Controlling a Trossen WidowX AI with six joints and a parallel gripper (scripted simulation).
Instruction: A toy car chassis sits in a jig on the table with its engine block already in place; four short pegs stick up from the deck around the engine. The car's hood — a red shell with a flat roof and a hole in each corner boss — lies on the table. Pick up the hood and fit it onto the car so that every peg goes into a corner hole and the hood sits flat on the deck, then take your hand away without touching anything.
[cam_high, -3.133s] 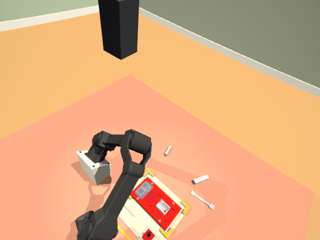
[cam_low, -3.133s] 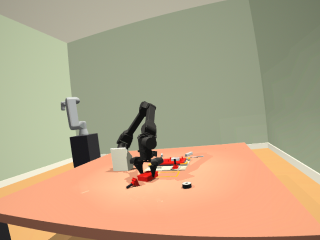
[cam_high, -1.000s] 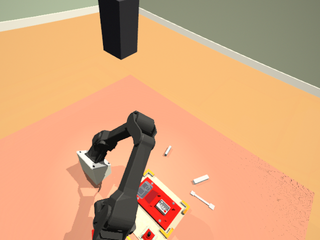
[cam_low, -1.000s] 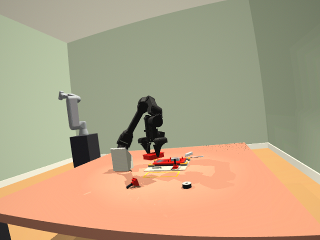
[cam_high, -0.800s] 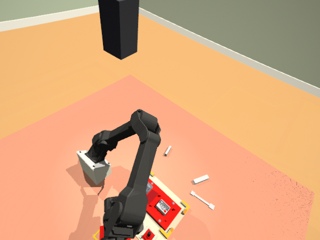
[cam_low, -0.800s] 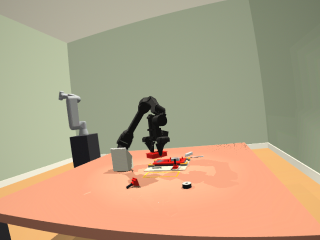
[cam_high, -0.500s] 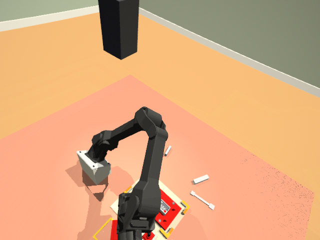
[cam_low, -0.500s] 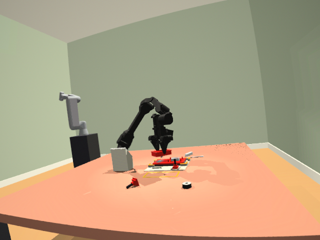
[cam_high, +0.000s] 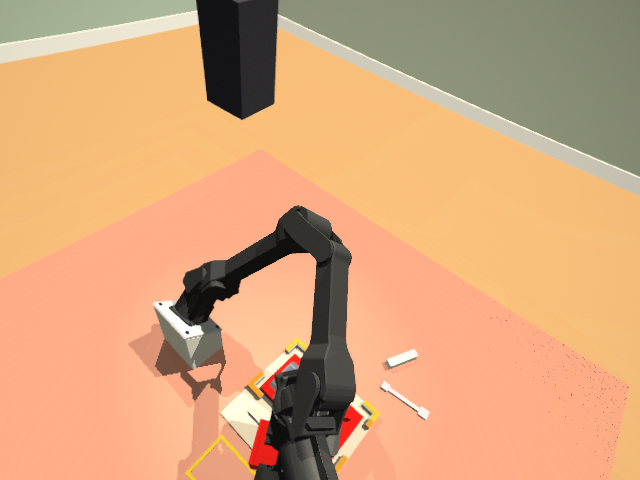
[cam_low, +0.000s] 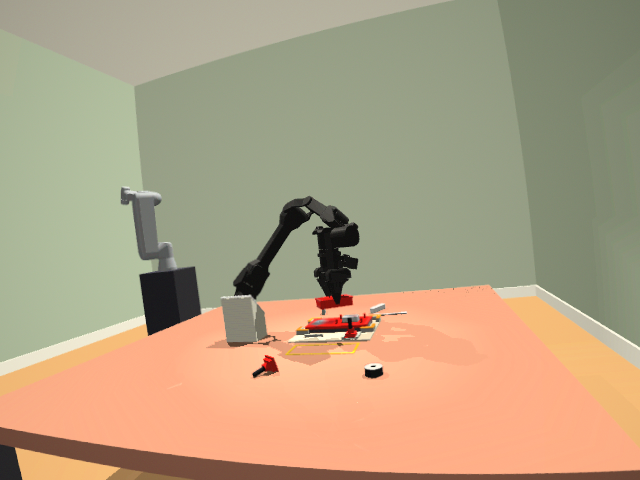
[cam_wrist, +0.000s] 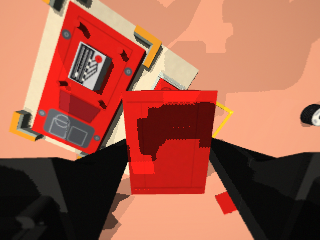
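Right now my gripper tip is 13 cm to the right of the grey engine block, 9 cm above it and 2 cm short of it. From my gripper tip the other things lie so: cream jig 11 cm to the left, 10 cm below, 1 cm behind; then black wheel 27 cm to the right, 12 cm ahead, 10 cm below; then red hood 1 cm above.
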